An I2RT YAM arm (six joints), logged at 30 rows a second.
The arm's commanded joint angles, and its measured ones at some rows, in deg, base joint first. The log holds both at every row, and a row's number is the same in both.
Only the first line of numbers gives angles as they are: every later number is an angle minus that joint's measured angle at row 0.
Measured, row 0: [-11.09, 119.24, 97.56, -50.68, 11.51, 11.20]
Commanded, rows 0 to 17: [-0.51, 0.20, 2.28, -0.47, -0.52, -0.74]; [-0.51, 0.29, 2.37, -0.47, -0.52, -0.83]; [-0.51, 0.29, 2.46, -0.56, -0.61, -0.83]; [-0.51, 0.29, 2.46, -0.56, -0.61, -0.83]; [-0.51, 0.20, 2.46, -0.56, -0.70, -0.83]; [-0.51, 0.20, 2.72, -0.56, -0.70, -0.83]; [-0.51, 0.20, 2.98, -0.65, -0.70, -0.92]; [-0.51, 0.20, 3.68, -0.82, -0.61, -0.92]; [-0.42, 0.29, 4.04, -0.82, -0.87, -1.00]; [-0.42, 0.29, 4.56, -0.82, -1.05, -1.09]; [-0.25, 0.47, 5.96, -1.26, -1.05, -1.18]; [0.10, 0.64, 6.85, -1.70, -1.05, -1.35]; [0.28, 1.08, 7.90, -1.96, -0.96, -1.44]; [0.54, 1.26, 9.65, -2.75, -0.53, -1.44]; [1.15, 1.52, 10.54, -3.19, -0.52, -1.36]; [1.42, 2.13, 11.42, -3.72, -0.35, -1.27]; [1.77, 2.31, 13.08, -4.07, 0.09, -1.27]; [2.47, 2.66, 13.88, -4.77, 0.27, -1.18]
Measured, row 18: [0.87, 1.71, 9.94, -2.64, -0.61, -0.59]
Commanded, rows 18 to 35: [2.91, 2.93, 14.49, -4.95, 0.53, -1.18]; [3.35, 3.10, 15.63, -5.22, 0.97, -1.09]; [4.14, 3.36, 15.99, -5.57, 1.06, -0.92]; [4.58, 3.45, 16.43, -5.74, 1.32, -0.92]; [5.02, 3.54, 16.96, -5.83, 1.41, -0.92]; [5.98, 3.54, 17.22, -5.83, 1.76, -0.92]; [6.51, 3.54, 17.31, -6.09, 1.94, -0.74]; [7.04, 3.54, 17.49, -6.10, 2.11, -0.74]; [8.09, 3.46, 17.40, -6.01, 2.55, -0.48]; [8.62, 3.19, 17.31, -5.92, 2.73, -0.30]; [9.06, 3.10, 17.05, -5.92, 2.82, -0.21]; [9.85, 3.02, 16.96, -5.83, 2.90, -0.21]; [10.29, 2.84, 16.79, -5.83, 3.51, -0.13]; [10.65, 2.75, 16.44, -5.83, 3.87, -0.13]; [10.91, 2.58, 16.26, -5.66, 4.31, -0.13]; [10.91, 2.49, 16.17, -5.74, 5.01, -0.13]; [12.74, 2.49, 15.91, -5.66, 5.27, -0.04]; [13.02, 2.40, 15.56, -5.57, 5.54, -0.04]
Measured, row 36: [11.71, 3.50, 15.15, -5.13, 2.60, -0.37]
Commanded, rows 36 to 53: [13.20, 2.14, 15.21, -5.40, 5.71, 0.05]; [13.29, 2.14, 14.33, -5.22, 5.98, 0.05]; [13.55, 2.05, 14.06, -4.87, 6.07, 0.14]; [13.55, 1.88, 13.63, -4.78, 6.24, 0.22]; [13.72, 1.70, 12.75, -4.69, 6.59, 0.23]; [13.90, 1.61, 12.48, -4.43, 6.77, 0.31]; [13.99, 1.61, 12.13, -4.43, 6.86, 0.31]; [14.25, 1.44, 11.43, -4.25, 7.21, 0.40]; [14.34, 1.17, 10.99, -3.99, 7.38, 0.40]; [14.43, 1.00, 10.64, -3.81, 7.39, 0.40]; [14.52, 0.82, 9.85, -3.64, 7.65, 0.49]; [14.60, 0.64, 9.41, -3.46, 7.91, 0.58]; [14.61, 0.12, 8.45, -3.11, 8.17, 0.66]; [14.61, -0.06, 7.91, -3.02, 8.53, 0.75]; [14.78, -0.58, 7.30, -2.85, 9.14, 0.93]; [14.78, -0.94, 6.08, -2.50, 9.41, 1.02]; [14.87, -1.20, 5.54, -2.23, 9.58, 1.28]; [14.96, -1.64, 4.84, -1.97, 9.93, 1.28]
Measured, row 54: [14.47, 2.93, 6.29, -3.60, 7.17, 0.15]
